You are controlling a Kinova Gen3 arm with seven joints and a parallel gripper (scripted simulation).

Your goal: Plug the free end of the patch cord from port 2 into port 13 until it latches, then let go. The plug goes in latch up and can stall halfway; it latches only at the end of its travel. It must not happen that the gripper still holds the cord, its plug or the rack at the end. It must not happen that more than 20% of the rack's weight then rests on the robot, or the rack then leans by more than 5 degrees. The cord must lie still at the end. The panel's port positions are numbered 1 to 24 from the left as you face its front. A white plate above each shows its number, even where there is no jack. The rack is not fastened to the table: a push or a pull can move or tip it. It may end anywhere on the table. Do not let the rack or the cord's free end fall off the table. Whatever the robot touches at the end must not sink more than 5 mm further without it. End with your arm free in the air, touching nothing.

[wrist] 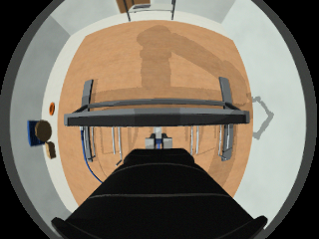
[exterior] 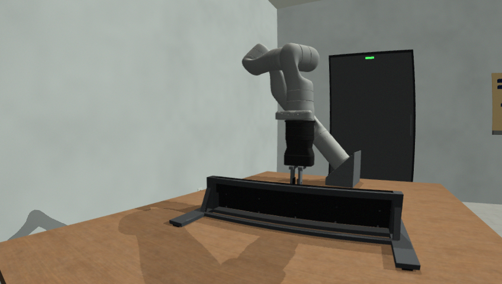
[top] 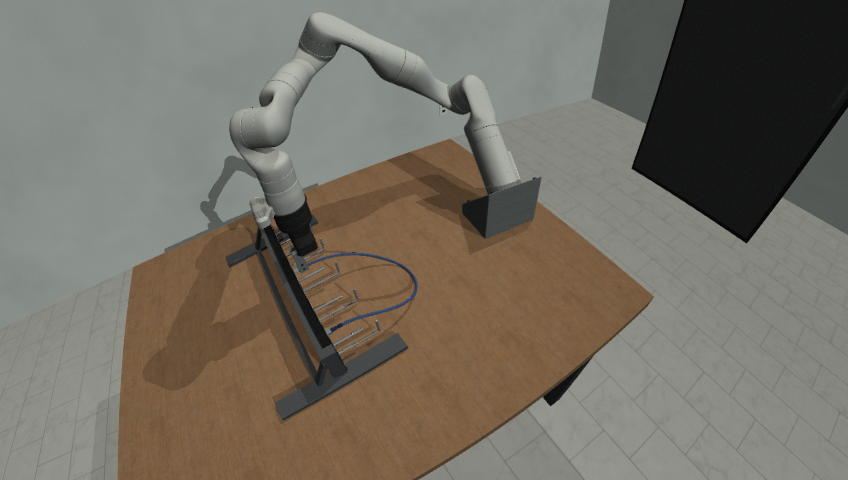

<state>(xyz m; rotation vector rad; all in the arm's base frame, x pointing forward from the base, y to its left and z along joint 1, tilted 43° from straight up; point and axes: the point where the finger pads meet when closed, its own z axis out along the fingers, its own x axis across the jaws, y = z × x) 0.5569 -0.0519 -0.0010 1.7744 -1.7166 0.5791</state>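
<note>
My gripper is now 1 cm short of the pale plug and 1 cm above it.
</note>
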